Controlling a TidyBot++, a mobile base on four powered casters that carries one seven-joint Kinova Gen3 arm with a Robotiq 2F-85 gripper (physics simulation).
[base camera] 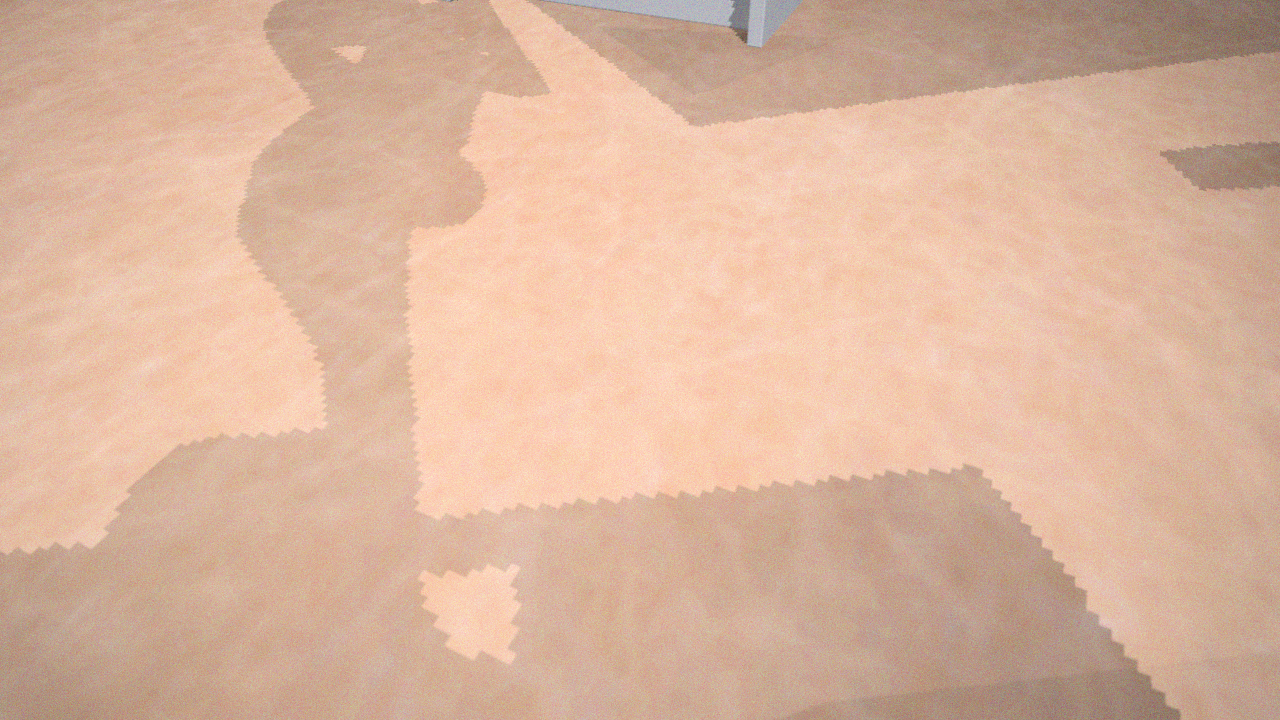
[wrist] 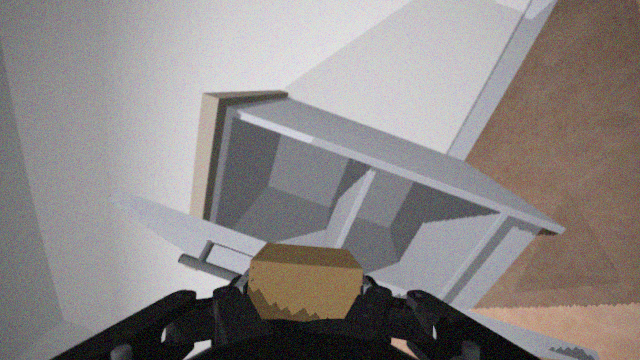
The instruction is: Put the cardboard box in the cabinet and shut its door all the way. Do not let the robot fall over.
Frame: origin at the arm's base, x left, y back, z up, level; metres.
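Seen in the pictures: gripper, between the fingertips: [wrist: 304, 282].
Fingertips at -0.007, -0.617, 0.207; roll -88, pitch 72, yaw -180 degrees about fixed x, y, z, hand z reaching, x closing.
A point is followed by its place in that frame, as x, y, z.
The cardboard box [wrist: 306, 277] @(-0.021, -0.580, 0.210) is a small brown block between the fingertips of my gripper [wrist: 304, 282] @(-0.007, -0.617, 0.207), which is shut on it. The light grey cabinet [wrist: 350, 126] @(-0.392, -1.268, 0.170) [base camera: 756, 25] @(-0.206, -0.969, -0.370) shows tilted in the wrist view, its front open and a divider [wrist: 356, 210] @(-0.092, -1.060, 0.096) between two compartments. The box appears in front of the lower edge of the opening; its distance from the cabinet is hard to tell. The grey cabinet door [wrist: 520, 330] @(0.009, -0.764, -0.114) stands open, passing behind the gripper. Its dark bar handle [wrist: 212, 267] @(0.062, -0.778, 0.315) shows left of the gripper. The base camera shows a low corner of the cabinet at the top.
A pale wall [wrist: 125, 125] @(-0.144, -1.671, 1.297) stands behind the cabinet, with a light baseboard [wrist: 487, 100] @(-0.729, -1.311, -0.348) along the floor [wrist: 575, 150] @(-0.426, -0.977, -0.396) [base camera: 760, 313] @(-0.111, -0.487, -0.397). The tan top board [wrist: 202, 160] @(-0.078, -0.998, 0.493) of the cabinet is at the left of its body in the wrist view. Shadows of the robot and cabinet lie across the floor.
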